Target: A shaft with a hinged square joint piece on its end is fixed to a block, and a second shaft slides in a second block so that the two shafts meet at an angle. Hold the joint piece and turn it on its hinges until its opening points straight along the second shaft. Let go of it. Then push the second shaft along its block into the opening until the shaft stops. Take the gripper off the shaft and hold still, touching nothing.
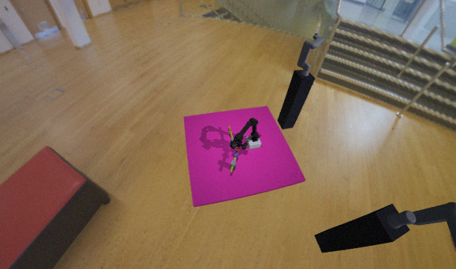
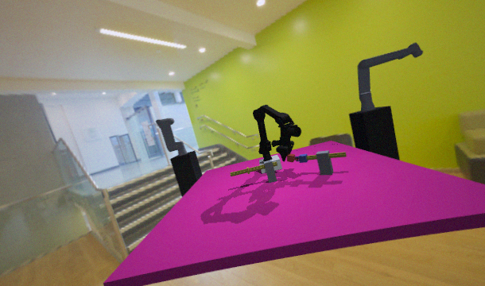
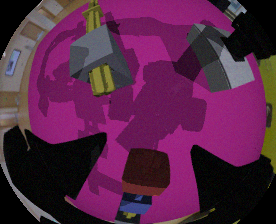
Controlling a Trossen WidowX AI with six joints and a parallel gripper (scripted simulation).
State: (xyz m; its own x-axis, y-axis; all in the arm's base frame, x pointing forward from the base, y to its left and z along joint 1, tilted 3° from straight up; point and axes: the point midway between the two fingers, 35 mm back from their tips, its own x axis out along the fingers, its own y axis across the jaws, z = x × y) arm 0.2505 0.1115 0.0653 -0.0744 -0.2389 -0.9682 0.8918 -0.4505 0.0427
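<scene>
Now: gripper tip 2 cm short of the dark red square joint piece and 3 cm to the right of it.
</scene>
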